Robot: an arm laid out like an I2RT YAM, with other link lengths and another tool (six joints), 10 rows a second.
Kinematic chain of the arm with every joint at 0, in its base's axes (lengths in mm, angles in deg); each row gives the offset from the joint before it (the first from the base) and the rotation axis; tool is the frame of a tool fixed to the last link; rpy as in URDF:
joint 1: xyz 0 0 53 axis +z
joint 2: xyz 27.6 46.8 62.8 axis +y
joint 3: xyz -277.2 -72.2 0 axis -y
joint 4: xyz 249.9 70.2 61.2 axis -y
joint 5: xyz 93.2 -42.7 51 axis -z
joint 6: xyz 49.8 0 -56.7 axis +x
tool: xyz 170 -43 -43 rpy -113.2 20.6 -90
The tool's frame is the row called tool.
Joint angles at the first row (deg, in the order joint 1, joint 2, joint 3, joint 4, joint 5, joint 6):
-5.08 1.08 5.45 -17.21 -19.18 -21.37
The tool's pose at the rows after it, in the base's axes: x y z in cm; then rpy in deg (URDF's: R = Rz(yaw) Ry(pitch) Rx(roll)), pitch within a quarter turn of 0, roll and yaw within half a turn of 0:
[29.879 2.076 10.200 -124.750 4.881 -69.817]
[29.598 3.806 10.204 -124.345 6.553 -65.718]
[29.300 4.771 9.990 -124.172 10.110 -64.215]
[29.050 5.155 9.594 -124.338 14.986 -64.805]
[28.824 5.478 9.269 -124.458 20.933 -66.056]
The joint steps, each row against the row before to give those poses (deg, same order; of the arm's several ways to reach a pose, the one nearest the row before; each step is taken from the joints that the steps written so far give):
-0.07 0.00 0.05 -0.01 -6.58 0.11
0.02 0.00 0.00 -0.02 -4.31 0.83
-0.02 0.00 0.00 0.03 -2.16 3.22
0.01 0.00 0.00 -0.01 -0.37 4.89
-0.01 0.00 0.00 0.31 0.07 6.23

